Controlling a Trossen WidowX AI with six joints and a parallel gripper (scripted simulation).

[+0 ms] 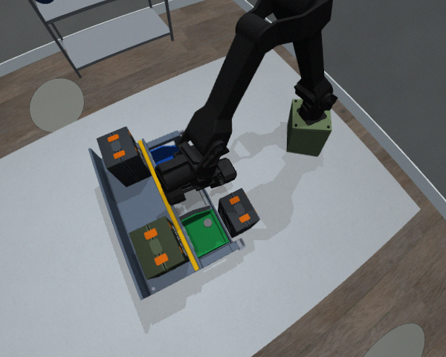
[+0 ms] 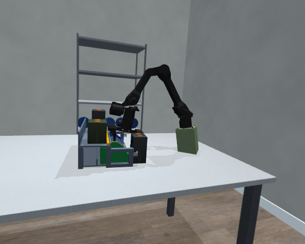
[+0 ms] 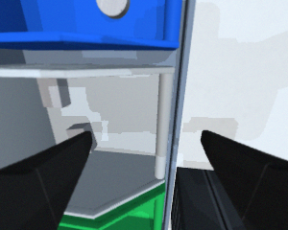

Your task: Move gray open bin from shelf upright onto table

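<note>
Right now the gray open bin is 60 mm ahead of my hand and 40 mm below it. The rest, counted from my hand: yellow rail 90 mm ahead, 30 mm above, 10 mm to the left; blue bin 110 mm to the right, 60 mm ahead, 40 mm below; green bin 120 mm to the left, 50 mm ahead, 40 mm below.
</note>
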